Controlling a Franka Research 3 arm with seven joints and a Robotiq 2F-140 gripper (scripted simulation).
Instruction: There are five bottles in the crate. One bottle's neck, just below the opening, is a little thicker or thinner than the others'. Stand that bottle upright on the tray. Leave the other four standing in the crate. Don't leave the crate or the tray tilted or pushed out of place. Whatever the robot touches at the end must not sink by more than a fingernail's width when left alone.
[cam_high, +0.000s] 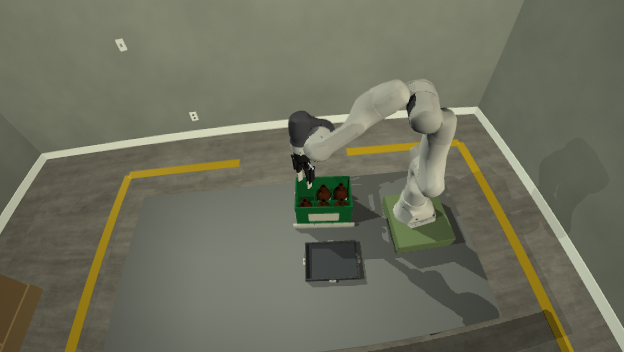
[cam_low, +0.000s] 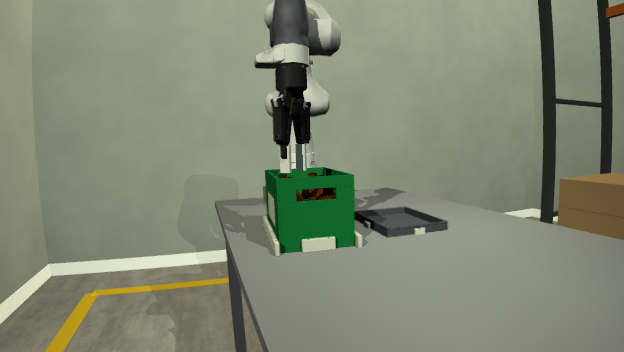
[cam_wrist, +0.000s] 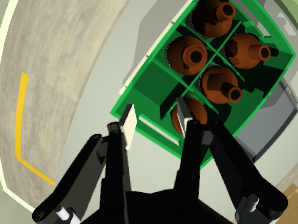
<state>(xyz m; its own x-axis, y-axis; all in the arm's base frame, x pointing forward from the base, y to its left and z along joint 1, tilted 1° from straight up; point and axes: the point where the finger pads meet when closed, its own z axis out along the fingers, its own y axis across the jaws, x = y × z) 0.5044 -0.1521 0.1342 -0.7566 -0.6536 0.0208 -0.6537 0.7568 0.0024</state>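
My gripper is now 9 cm past the green crate, 5 cm to the right of it and 13 cm above it. The rest, counted from my hand: dark grey tray 10 cm behind, 34 cm to the left, 20 cm below.
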